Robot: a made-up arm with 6 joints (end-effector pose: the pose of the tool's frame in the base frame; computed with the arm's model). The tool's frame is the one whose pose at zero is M.
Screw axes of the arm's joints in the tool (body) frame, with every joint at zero. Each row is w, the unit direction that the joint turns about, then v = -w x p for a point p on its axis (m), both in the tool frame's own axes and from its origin. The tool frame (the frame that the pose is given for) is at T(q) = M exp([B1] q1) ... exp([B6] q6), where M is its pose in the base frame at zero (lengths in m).
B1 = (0, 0, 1, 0.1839, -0.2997, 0.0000)
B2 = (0, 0, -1, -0.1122, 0.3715, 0.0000)
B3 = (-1, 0, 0, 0.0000, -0.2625, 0.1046)
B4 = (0, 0, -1, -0.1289, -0.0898, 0.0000)
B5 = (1, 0, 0, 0.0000, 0.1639, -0.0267)
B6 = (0, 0, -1, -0.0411, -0.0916, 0.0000)
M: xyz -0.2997 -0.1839 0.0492 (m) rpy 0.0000 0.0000 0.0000 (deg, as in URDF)
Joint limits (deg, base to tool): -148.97..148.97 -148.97..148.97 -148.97..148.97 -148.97..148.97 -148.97..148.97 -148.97..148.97
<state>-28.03 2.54 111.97 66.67 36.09 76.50</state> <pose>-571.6 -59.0 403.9 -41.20 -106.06 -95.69</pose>
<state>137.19 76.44 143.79 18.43 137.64 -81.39</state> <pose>-292.1 -232.3 271.6 -11.24 -14.44 155.56</pose>
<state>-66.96 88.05 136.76 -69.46 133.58 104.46</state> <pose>444.3 151.3 345.1 -18.30 -45.24 45.31</pose>
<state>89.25 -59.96 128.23 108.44 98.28 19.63</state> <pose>468.4 -84.0 442.3 -126.94 38.90 -113.02</pose>
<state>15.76 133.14 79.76 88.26 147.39 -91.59</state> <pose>423.8 412.3 344.3 -93.68 -29.64 18.06</pose>
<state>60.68 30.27 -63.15 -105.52 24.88 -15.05</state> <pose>-431.1 31.5 313.3 76.01 -34.07 145.06</pose>
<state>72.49 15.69 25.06 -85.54 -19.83 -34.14</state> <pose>-73.1 -236.3 25.9 50.31 4.42 -171.84</pose>
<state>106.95 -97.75 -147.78 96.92 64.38 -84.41</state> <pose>417.5 190.6 359.4 -16.07 112.21 48.89</pose>
